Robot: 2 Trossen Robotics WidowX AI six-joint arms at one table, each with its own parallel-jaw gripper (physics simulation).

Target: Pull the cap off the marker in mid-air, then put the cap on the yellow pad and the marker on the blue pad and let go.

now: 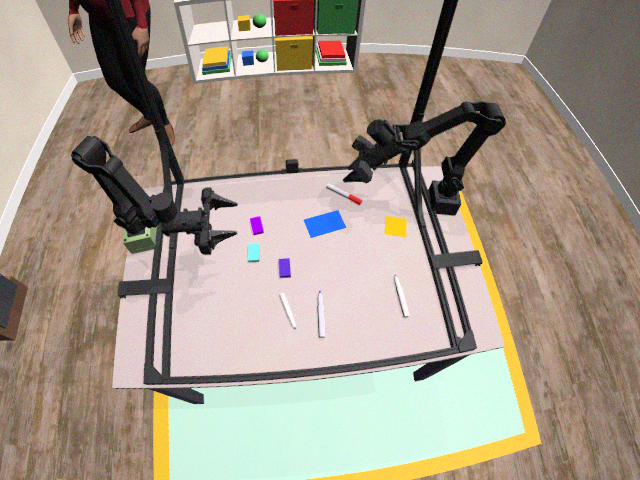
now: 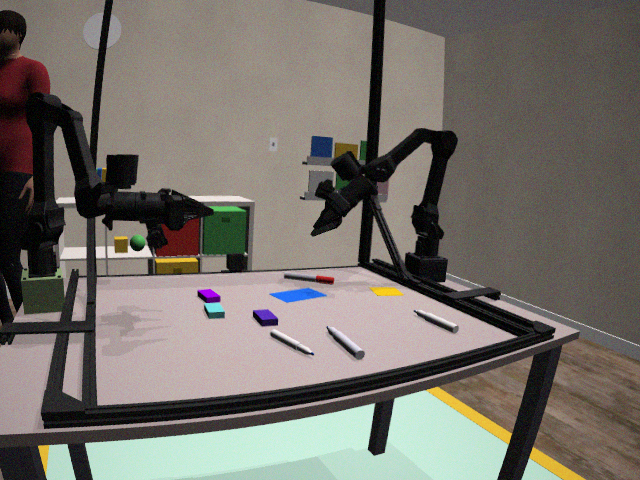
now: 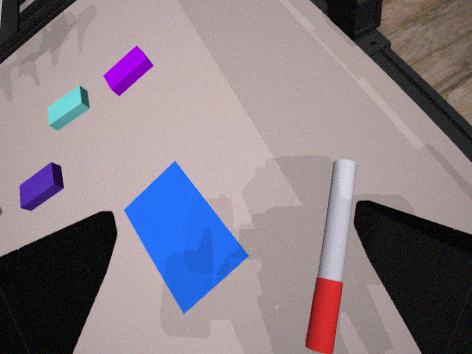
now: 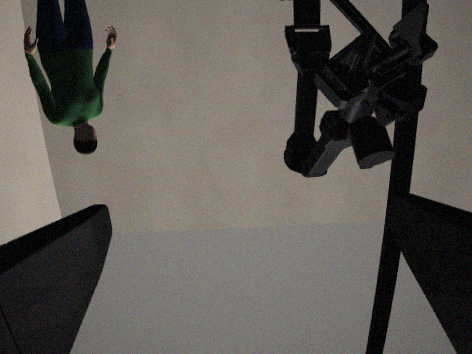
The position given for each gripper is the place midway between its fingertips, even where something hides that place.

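Observation:
A cyan block (image 3: pixel 76 102) is visible, as are a magenta block (image 3: pixel 130 68) and a marker (image 3: pixel 335 240). In image 4 the cyan block is out of frame, and the magenta block is out of frame in image 4 too. The right gripper (image 2: pixel 208 208) can also be found in image 1 (image 1: pixel 237 218) and image 4 (image 4: pixel 251 213). As for the left gripper (image 2: pixel 312 231), it appears besides in image 1 (image 1: pixel 345 174), image 3 (image 3: pixel 236 218) and image 4 (image 4: pixel 400 15).

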